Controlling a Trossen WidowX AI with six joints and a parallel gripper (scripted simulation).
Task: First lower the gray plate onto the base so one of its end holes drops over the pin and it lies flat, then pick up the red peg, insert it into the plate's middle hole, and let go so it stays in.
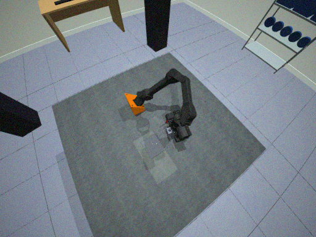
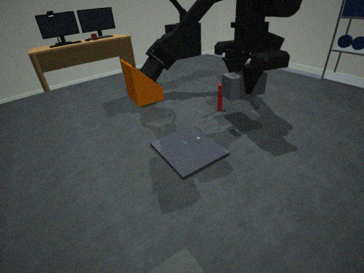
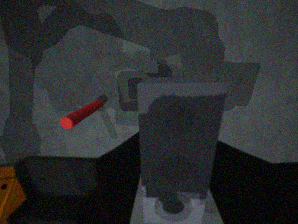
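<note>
Right now my gripper tip is 20 mm past the flat square base, 150 mm to the left of it and 90 mm above it. The rest, counted from my gripper tip: gray plate: 30 mm above; then red peg: 100 mm behind, 40 mm to the left, 60 mm below.
</note>
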